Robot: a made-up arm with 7 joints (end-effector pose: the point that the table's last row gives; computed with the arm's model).
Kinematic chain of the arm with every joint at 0, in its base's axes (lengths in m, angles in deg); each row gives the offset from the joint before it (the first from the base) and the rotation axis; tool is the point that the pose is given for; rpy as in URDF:
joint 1: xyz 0 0 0.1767 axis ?
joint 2: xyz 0 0 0 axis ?
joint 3: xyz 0 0 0.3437 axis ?
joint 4: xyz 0.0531 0 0 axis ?
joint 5: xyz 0.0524 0 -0.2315 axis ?
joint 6: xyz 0 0 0 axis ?
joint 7: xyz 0.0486 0 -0.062 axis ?
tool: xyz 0 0 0 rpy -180 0 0
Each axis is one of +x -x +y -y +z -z.
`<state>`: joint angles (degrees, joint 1 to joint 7).
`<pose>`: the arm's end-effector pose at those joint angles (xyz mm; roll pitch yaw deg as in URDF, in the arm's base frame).
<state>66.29 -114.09 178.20 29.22 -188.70 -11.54 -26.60</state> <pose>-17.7 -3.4 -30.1 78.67 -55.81 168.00</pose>
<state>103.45 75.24 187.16 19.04 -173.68 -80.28 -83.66</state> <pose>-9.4 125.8 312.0 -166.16 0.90 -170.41</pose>
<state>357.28 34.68 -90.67 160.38 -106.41 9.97 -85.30</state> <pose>387.2 -133.6 684.5 -28.23 7.87 -113.79</pose>
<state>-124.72 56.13 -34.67 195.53 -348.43 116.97 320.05</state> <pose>-277.2 -412.8 490.4 148.90 -3.09 -90.42</pose>
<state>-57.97 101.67 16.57 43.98 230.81 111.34 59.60</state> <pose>112.2 -122.8 -169.3 140.80 50.05 27.40</pose>
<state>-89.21 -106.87 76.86 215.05 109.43 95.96 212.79</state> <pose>-152.9 471.4 -70.1 179.55 -32.83 -87.58</pose>
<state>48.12 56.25 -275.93 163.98 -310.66 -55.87 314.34</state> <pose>342.7 396.6 453.6 -96.08 -1.86 -67.08</pose>
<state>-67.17 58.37 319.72 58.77 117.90 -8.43 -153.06</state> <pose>-107.2 -362.4 116.8 143.08 19.25 -61.82</pose>
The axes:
joint 1: +z
joint 2: +y
joint 3: +z
joint 4: -y
joint 5: -z
joint 6: +y
joint 7: -z

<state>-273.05 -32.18 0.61 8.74 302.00 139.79 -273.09</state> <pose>64.9 8.9 340.9 65.41 -31.15 46.50</pose>
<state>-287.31 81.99 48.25 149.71 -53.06 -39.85 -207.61</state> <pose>74.3 609.4 245.6 -45.48 48.81 44.69</pose>
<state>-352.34 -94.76 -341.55 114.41 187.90 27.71 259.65</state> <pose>-538.6 31.2 435.3 56.45 -13.58 -82.65</pose>
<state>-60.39 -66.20 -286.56 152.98 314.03 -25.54 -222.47</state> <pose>-206.1 554.4 407.1 39.75 -79.15 -113.82</pose>
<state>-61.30 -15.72 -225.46 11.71 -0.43 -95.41 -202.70</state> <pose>33.7 229.3 324.5 -79.75 55.68 -5.60</pose>
